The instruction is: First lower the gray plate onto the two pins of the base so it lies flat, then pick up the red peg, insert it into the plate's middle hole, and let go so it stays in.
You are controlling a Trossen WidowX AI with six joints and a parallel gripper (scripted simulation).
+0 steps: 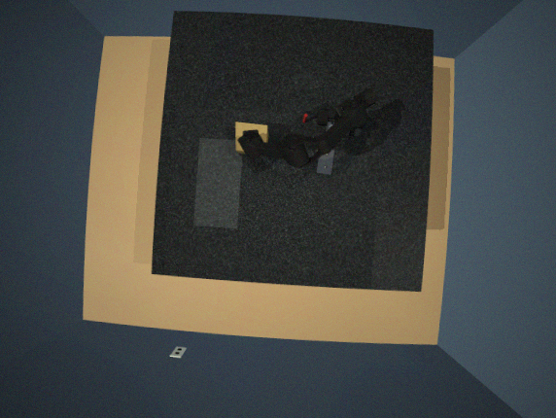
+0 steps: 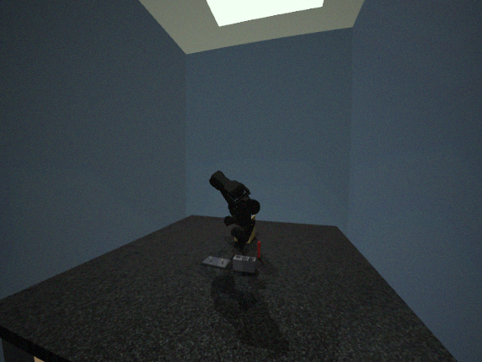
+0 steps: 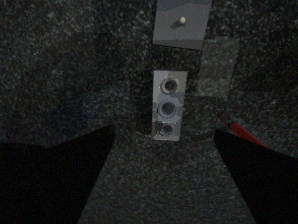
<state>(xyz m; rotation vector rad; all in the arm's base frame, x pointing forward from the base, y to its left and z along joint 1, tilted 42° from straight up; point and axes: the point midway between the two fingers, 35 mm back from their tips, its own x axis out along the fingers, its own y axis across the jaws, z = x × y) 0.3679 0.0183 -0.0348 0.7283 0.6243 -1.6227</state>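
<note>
Right now the gray plate is 10 mm behind my gripper tip and 70 mm below it. From my gripper tip the other things lie so: red peg: 130 mm behind, 60 mm to the left, 70 mm below.
</note>
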